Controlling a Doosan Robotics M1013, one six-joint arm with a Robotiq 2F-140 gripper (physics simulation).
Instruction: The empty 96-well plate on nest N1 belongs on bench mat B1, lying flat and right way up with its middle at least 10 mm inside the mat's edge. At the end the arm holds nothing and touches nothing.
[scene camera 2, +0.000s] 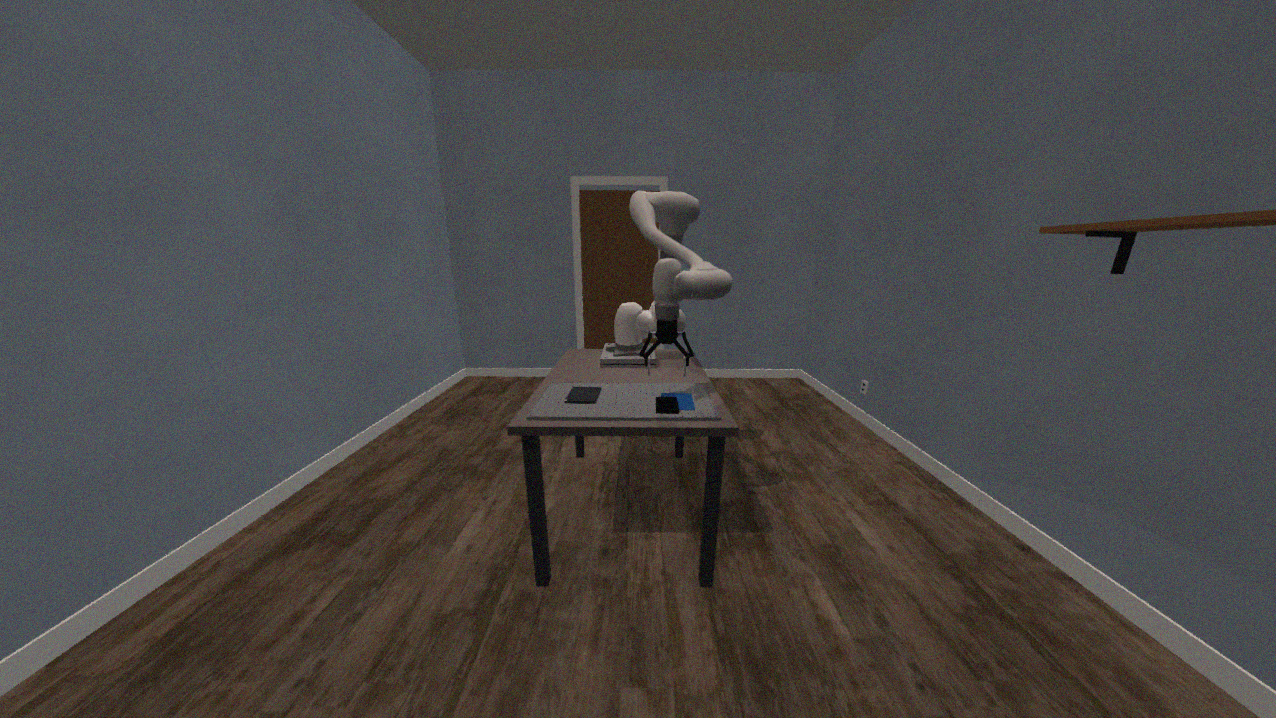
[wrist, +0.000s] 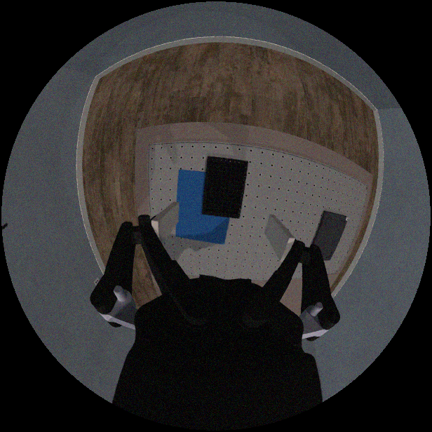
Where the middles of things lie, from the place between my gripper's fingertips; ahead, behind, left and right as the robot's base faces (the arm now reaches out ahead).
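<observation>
From my hand: blue bench mat B1 (wrist: 192, 224), 3 cm behind, 5 cm to the left, 12 cm below; nest N1 (wrist: 327, 236), 12 cm behind, 32 cm to the right, 12 cm below. My hand: 2 cm short of the 96-well plate (wrist: 224, 184), 11 cm above it.
</observation>
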